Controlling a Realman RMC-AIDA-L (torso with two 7-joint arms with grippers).
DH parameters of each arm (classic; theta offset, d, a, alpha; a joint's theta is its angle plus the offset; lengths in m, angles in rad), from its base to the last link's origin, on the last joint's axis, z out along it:
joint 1: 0 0.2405 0 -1.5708
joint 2: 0 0 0 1.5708
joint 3: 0 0.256 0 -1.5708
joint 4: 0 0 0 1.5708
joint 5: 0 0.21 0 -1.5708
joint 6: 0 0 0 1.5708
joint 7: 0 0.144 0 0
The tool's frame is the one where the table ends.
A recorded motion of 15 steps. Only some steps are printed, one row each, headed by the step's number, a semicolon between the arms.
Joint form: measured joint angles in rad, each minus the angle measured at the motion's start. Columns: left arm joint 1, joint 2, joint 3, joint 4, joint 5, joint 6, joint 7; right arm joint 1, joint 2, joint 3, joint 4, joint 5, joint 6, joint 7.
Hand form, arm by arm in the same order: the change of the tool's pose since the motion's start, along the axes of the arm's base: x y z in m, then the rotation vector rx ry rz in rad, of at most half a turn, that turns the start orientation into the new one. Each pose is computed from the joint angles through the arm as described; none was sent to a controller.
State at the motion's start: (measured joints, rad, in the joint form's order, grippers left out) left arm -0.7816 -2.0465 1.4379 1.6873 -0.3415 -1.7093 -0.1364; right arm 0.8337 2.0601 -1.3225 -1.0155 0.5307 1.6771 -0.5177
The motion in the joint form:
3: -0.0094 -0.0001 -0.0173 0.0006 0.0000 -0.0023 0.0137; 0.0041 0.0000 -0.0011 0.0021 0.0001 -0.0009 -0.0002
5: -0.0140 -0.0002 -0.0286 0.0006 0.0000 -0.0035 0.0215; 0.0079 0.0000 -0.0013 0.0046 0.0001 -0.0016 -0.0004
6: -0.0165 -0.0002 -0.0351 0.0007 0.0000 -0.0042 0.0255; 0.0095 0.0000 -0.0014 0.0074 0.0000 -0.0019 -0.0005
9: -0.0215 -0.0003 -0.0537 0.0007 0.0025 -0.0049 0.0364; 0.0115 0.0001 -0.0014 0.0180 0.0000 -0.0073 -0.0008
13: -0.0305 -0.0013 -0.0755 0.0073 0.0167 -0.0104 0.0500; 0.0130 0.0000 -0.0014 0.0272 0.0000 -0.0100 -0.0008
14: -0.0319 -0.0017 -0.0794 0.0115 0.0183 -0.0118 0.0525; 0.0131 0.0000 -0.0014 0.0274 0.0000 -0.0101 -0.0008
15: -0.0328 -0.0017 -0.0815 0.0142 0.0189 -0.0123 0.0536; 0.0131 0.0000 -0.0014 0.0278 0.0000 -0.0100 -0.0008
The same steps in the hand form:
3: 0.0025 0.0018 0.0032 0.0032 -0.0032 -0.0104; -0.0011 0.0006 -0.0003 -0.0010 -0.0008 0.0034
5: 0.0035 0.0029 0.0053 0.0059 -0.0060 -0.0147; -0.0021 0.0011 -0.0006 -0.0019 -0.0012 0.0057
6: 0.0040 0.0035 0.0065 0.0077 -0.0078 -0.0167; -0.0021 0.0012 -0.0009 -0.0031 -0.0017 0.0052
9: 0.0045 0.0054 0.0101 0.0155 -0.0122 -0.0201; -0.0009 0.0013 -0.0020 -0.0039 -0.0023 0.0009
13: 0.0062 0.0075 0.0159 0.0318 -0.0092 -0.0278; 0.0002 0.0012 -0.0029 -0.0060 -0.0033 -0.0041
14: 0.0071 0.0075 0.0171 0.0350 -0.0099 -0.0315; 0.0002 0.0012 -0.0029 -0.0060 -0.0034 -0.0042
15: 0.0077 0.0076 0.0178 0.0371 -0.0105 -0.0341; 0.0003 0.0011 -0.0029 -0.0063 -0.0034 -0.0046

